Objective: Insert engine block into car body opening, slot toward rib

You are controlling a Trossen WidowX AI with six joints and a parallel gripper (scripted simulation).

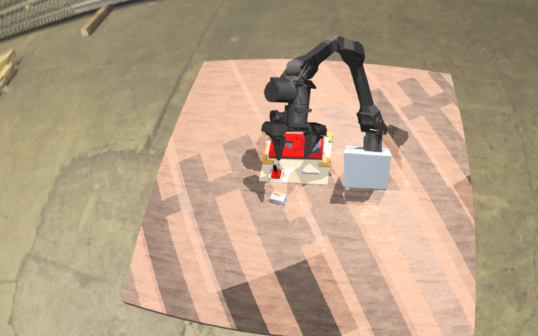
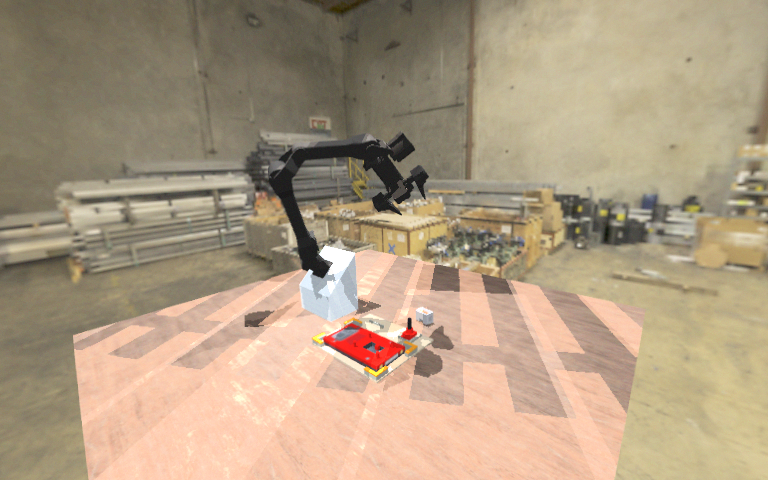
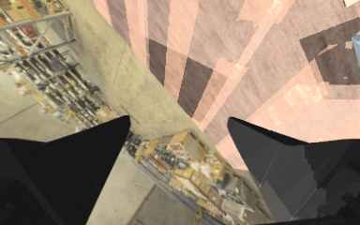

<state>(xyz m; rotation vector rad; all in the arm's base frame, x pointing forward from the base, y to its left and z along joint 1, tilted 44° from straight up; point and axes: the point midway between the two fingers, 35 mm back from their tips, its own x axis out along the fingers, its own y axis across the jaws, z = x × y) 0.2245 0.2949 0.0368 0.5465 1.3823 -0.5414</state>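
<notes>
Now: the engine block 90 mm ahead of my gripper tip, 70 mm to the right of it and 330 mm below it. The rest, counted from my gripper tip: beige base plate 70 mm ahead, 270 mm to the right, 330 mm below.
</notes>
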